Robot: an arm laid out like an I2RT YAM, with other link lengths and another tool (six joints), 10 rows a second.
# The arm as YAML. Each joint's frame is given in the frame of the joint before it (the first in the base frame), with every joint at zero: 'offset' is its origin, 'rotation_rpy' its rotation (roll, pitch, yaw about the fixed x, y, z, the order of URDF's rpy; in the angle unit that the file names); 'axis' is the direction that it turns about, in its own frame. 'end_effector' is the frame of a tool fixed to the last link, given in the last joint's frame.
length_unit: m
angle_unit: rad
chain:
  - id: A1
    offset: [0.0, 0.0, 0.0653]
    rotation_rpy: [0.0, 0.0, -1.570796]
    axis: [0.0, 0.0, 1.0]
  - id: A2
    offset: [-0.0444, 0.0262, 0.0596]
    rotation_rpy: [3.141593, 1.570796, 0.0]
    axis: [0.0, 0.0, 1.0]
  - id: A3
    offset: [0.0, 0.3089, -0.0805]
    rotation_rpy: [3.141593, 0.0, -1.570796]
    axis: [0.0, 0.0, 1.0]
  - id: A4
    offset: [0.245, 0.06, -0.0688]
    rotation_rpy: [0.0, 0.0, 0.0]
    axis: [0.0, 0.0, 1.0]
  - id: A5
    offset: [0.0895, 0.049, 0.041]
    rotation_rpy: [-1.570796, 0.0, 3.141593]
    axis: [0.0, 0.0, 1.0]
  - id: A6
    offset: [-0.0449, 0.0, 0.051]
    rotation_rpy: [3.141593, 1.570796, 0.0]
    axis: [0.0, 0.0, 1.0]
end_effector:
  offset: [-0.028, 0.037, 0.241]
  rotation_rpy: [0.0, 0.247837, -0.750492]
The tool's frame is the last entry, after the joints.
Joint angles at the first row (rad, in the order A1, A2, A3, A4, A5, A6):
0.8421, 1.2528, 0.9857, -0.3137, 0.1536, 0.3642
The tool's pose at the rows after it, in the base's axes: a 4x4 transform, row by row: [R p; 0 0 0 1], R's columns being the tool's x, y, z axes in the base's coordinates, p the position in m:
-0.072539, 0.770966, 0.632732, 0.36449; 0.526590, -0.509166, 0.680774, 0.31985; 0.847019, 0.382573, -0.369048, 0.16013; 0, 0, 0, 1
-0.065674, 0.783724, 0.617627, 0.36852; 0.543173, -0.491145, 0.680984, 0.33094; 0.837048, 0.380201, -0.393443, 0.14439; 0, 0, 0, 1
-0.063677, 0.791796, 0.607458, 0.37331; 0.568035, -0.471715, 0.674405, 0.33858; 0.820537, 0.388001, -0.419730, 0.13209; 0, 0, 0, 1
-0.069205, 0.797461, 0.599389, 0.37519; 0.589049, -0.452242, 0.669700, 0.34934; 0.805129, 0.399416, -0.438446, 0.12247; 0, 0, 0, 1
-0.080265, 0.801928, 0.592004, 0.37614; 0.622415, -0.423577, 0.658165, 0.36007; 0.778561, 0.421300, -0.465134, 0.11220; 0, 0, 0, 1
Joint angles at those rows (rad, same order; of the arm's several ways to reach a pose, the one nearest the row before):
0.8713, 1.3169, 1.0015, -0.2927, 0.1417, 0.3661
0.8767, 1.3767, 1.0110, -0.2681, 0.1359, 0.3610
0.8828, 1.4320, 1.0337, -0.2631, 0.1408, 0.3486
0.9033, 1.4822, 1.0563, -0.2562, 0.1579, 0.3419
0.9321, 1.5387, 1.0909, -0.2644, 0.1883, 0.3291

